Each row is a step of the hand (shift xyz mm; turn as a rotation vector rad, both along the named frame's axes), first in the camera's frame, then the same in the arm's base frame.
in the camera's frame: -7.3 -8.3 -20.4 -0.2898 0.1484 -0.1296
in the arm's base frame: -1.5 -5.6 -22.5 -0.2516 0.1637 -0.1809
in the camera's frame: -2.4 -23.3 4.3 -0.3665 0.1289 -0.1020
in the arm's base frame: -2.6 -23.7 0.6 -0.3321 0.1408 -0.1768
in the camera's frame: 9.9 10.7 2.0 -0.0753 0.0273 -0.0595
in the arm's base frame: 8.7 10.4 5.8 -0.0583 0.0347 -0.0731
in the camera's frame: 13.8 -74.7 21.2 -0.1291 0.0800 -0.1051
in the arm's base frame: 10.4 -76.8 14.6 -0.1003 0.0929 -0.1242
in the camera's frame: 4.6 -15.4 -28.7 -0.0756 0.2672 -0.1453
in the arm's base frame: 12.4 -11.6 -28.2 -0.0447 0.2837 -0.1254
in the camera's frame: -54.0 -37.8 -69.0 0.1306 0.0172 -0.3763
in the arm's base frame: -33.1 -28.6 -84.8 0.2224 0.0659 -0.3243
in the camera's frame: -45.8 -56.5 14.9 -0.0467 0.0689 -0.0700
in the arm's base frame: -46.1 -58.0 -4.7 -0.0294 0.0774 -0.0706
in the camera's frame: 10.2 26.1 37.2 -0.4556 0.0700 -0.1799
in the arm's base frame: -0.6 21.1 41.5 -0.3960 0.0924 -0.2819
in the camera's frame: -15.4 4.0 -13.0 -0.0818 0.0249 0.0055
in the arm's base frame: -11.7 5.6 -15.9 -0.0813 0.0239 -0.0129
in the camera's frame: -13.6 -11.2 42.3 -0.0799 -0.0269 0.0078
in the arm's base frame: -23.6 -16.6 35.6 -0.0782 -0.0277 -0.0166
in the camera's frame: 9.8 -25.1 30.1 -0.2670 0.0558 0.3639
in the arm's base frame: 2.6 -28.8 28.2 -0.3535 0.0080 0.2861
